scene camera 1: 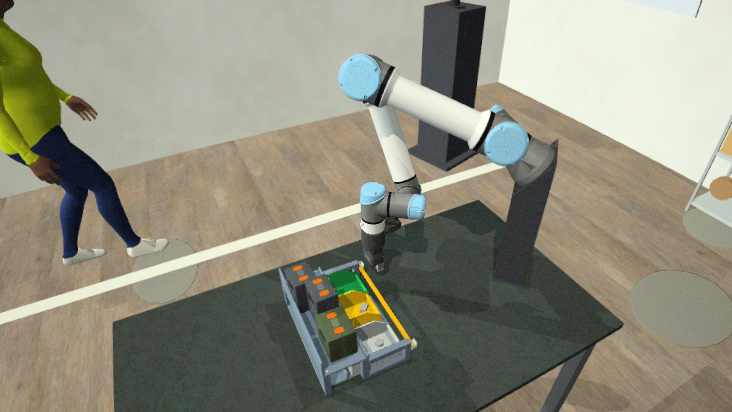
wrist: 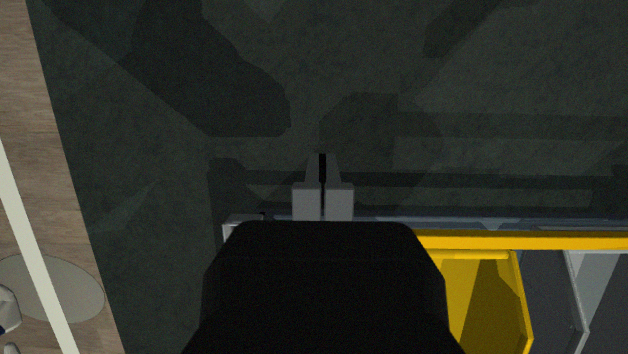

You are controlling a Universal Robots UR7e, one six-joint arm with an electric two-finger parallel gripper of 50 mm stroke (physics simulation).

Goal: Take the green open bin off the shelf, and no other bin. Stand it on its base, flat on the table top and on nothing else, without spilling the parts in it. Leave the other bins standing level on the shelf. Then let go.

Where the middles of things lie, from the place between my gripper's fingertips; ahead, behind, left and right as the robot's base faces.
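Here my hand is 3 cm above the yellow bin (scene camera 1: 351, 301), 18 cm short of it and 6 cm to the right of it. The grey bin (scene camera 1: 368, 333) is 3 cm below my hand, 22 cm ahead of it and 19 cm to the left of it. As for the olive case (scene camera 1: 337, 334), it is 8 cm above my hand, 31 cm ahead of it and 16 cm to the left of it.
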